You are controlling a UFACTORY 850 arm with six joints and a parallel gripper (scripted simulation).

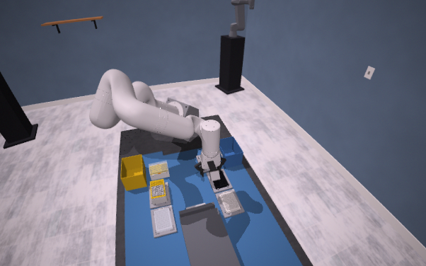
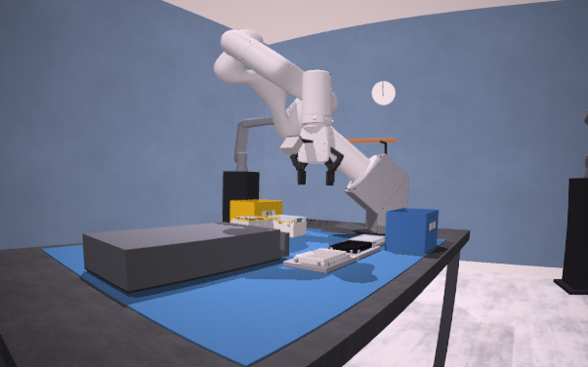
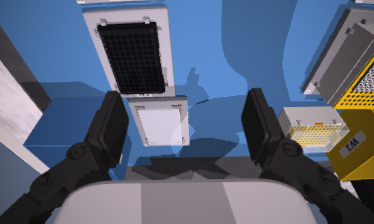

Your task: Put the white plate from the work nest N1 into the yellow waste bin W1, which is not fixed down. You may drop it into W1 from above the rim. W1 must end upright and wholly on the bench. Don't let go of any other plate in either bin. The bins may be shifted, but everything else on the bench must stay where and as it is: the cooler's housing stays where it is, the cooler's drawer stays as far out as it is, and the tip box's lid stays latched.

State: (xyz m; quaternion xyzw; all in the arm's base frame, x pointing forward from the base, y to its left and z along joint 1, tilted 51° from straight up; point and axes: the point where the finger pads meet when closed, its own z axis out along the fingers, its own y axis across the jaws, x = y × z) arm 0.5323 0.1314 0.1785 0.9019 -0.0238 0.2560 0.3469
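The white plate lies 18 cm below my hand, 12 cm ahead of it and 6 cm to the left of it. Round my hand: yellow tip box: 27 cm to the right, 16 cm behind, 15 cm below; then grey work nest: 20 cm below, 12 cm ahead, 6 cm to the left; then black plate: 18 cm below, 10 cm to the left, 5 cm behind.
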